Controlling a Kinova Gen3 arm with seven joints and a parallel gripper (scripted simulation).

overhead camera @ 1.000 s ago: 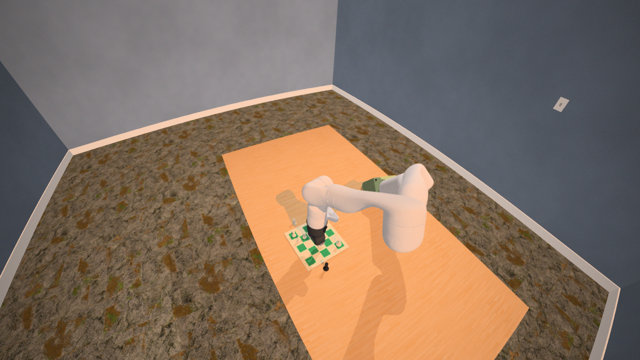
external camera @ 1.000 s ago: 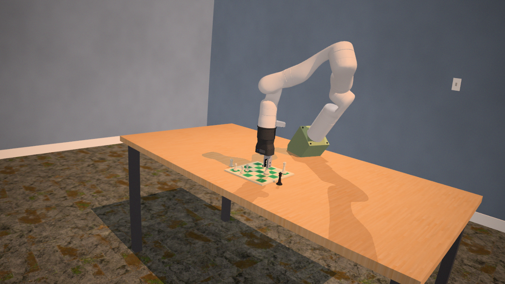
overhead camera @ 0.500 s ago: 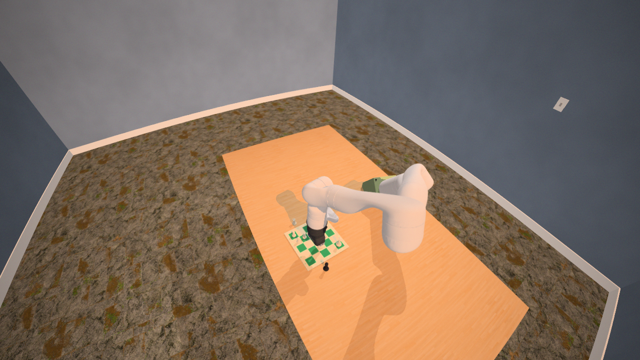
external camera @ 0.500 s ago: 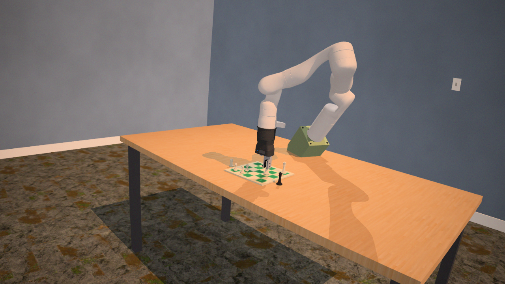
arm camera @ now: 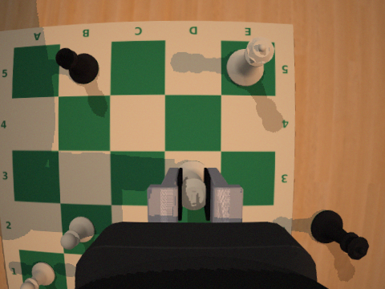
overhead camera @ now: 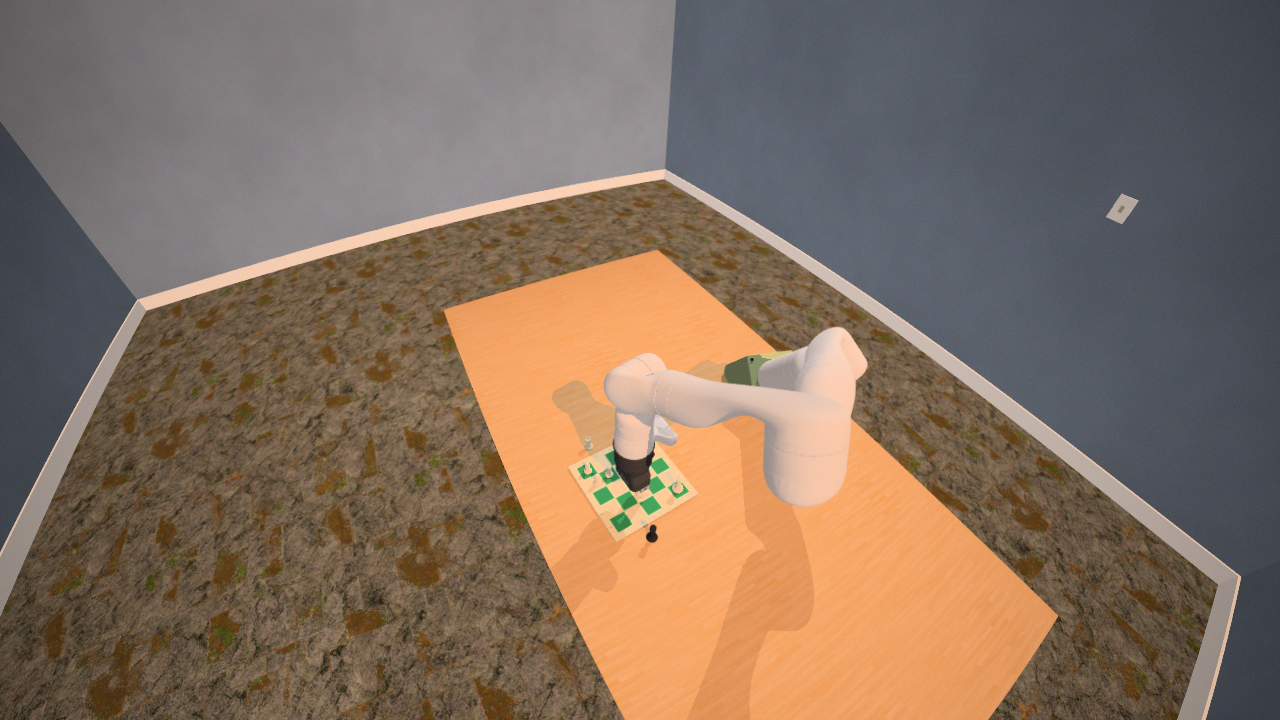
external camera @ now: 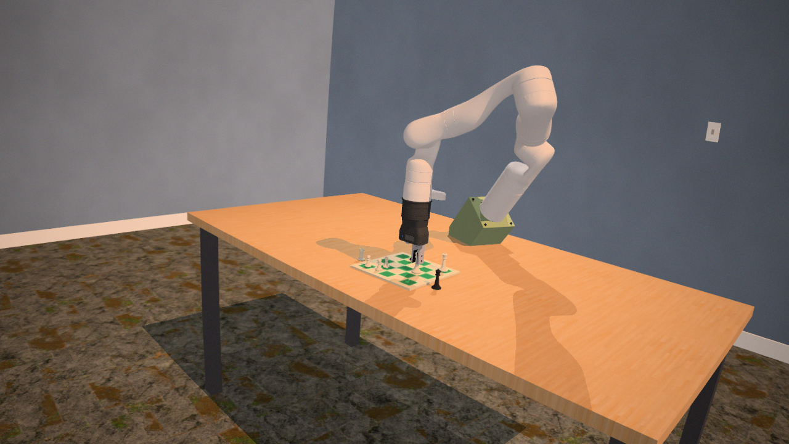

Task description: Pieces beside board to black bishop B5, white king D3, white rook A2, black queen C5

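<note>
Now: hand 1 cm above the white king. The rest, counted from my hand: chessboard 1 cm ahead, 4 cm to the right, 5 cm below; black queen 2 cm ahead, 11 cm to the left, 3 cm below; black bishop 6 cm behind, 9 cm to the right, 2 cm below.
</note>
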